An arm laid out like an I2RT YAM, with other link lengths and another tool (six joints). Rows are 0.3 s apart.
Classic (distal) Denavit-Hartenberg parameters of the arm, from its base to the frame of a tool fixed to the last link. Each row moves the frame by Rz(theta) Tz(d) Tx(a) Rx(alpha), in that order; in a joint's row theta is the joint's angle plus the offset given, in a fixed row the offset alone. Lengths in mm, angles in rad.
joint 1: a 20.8  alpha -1.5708  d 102.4  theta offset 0
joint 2: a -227  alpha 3.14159  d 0  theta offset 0
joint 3: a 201.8  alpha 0  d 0  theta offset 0.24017
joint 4: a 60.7  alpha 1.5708  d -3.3  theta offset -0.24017
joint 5: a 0  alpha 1.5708  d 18.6  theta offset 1.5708
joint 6: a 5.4  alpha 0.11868  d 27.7  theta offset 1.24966
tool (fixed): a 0  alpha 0  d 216.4  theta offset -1.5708
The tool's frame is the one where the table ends.
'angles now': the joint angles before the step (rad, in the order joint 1, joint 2, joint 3, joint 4, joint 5, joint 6). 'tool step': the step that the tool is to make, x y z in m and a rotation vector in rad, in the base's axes. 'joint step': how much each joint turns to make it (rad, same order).
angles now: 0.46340 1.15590 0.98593 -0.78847 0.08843 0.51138
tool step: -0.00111 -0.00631 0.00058 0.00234 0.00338 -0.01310
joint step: -0.02841 -0.01260 -0.00170 -0.01206 -0.01172 -0.01051
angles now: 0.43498 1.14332 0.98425 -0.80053 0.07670 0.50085
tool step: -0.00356 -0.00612 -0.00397 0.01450 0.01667 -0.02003
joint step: -0.03867 -0.01285 -0.01565 -0.00635 -0.02706 -0.00392
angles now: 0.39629 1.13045 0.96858 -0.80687 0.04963 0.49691
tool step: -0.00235 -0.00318 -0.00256 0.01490 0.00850 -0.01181
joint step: -0.02822 -0.01216 -0.01444 0.00009 -0.02330 -0.00393
